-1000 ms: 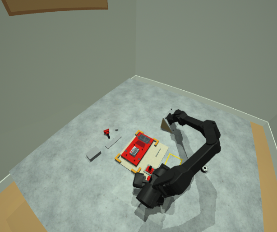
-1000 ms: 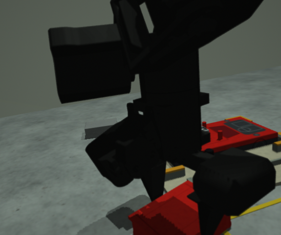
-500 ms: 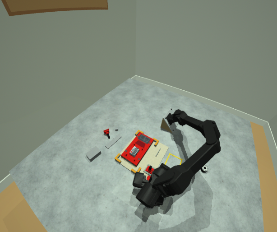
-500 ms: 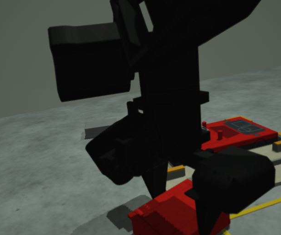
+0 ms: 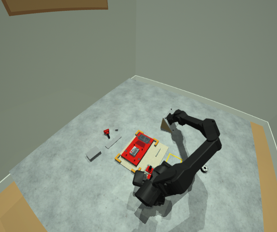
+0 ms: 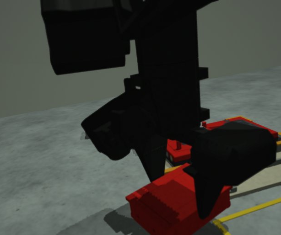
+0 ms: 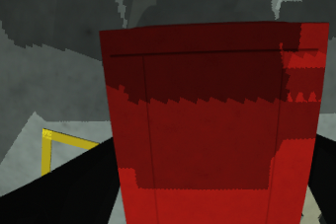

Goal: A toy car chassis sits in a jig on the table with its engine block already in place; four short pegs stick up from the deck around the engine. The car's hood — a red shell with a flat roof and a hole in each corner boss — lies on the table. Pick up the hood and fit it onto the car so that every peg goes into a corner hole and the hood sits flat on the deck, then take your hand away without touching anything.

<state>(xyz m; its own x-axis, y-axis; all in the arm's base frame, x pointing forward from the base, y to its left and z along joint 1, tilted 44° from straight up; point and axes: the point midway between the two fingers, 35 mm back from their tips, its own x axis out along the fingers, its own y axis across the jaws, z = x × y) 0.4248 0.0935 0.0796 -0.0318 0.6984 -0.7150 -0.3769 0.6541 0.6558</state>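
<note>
The engine block lies 10 cm behind my gripper tip, 18 cm to the right of it and 1 cm below it. Also, from my gripper tip: small wheel 25 cm behind, 20 cm to the left, 3 cm below; then grey strip 9 cm behind, 35 cm to the right, 4 cm below; then red hood right at my gripper tip.
</note>
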